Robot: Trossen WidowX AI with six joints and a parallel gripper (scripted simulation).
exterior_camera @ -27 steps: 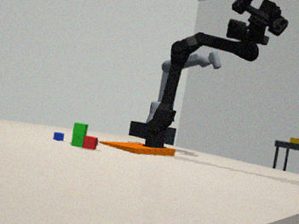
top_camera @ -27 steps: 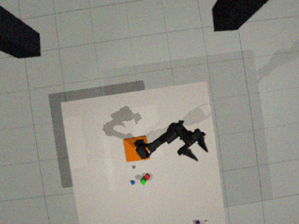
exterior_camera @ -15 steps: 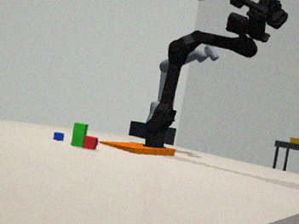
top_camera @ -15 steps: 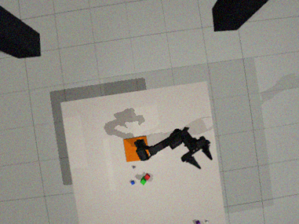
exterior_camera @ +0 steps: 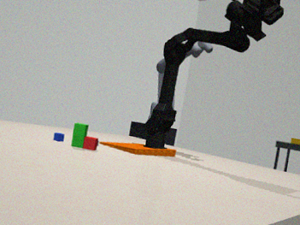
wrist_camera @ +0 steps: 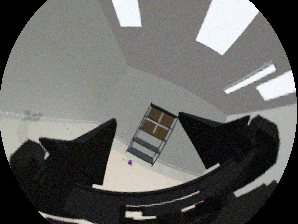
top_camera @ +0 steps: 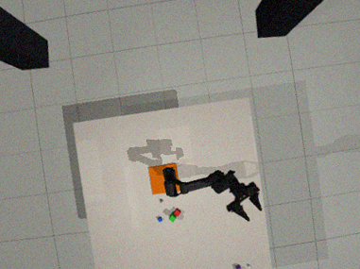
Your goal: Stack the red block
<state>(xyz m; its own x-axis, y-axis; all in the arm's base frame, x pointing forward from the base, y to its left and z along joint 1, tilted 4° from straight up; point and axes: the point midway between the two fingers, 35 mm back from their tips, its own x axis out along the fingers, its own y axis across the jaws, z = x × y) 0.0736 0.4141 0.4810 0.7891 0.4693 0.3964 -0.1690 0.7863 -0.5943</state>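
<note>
Now: the red block 170 mm ahead of my gripper tip, 370 mm to the right of it and 520 mm below it. From my gripper tip the other things lie so: blue block (220 mm ahead, 500 mm to the right, 520 mm below); then purple block (630 mm ahead, 50 mm to the left, 520 mm below).
</note>
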